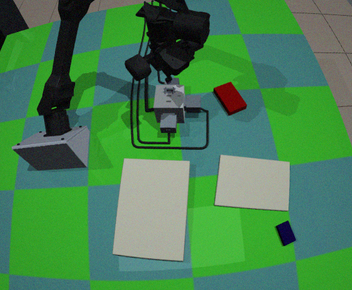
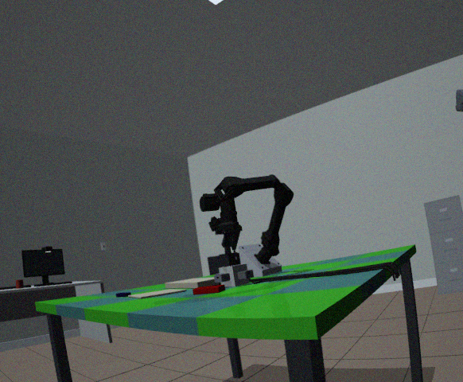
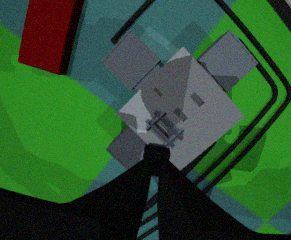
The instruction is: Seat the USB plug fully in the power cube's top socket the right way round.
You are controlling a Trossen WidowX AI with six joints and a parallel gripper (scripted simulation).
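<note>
My gripper tip is 2 cm above the dark USB plug. Also, from my gripper tip: blue block: 38 cm to the right, 30 cm ahead, 13 cm below; red block: 17 cm ahead, 13 cm below, 2 cm to the left; USB socket: 7 cm below, 1 cm to the right.
</note>
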